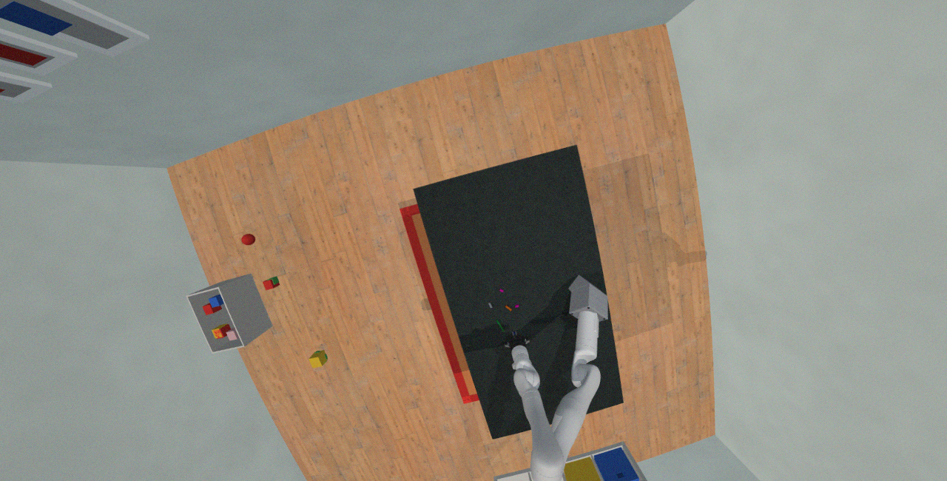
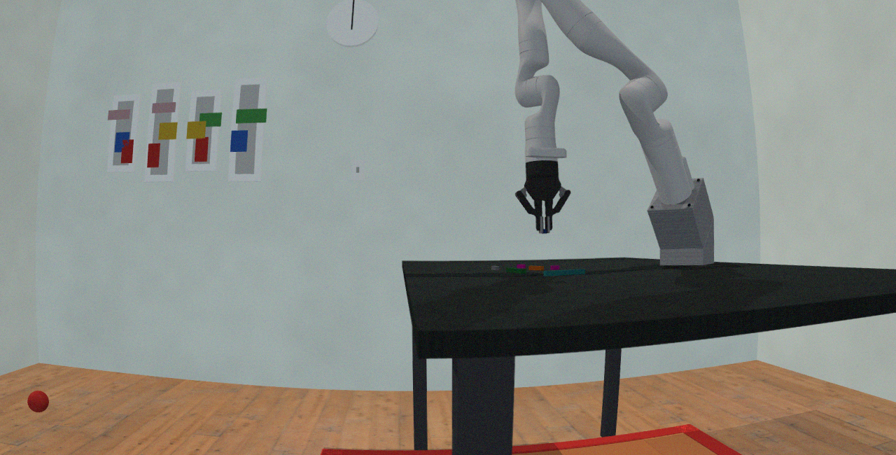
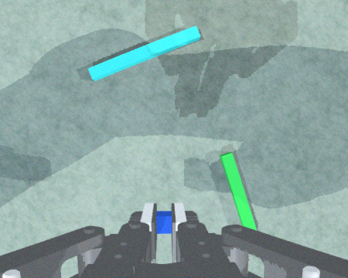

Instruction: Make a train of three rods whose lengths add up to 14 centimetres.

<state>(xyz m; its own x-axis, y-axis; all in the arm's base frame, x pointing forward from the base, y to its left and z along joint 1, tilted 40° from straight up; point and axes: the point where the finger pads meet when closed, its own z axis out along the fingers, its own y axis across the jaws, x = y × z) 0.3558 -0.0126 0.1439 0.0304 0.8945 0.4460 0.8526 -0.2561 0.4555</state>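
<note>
The turquoise rod lies 120 mm to the left of my hand, 100 mm below it and 10 mm behind it. Round my hand: green rod: 100 mm below, 60 mm ahead, 10 mm to the right; then small blue rod: 10 mm below; then orange rod: 100 mm to the right, 100 mm below, 10 mm behind.
</note>
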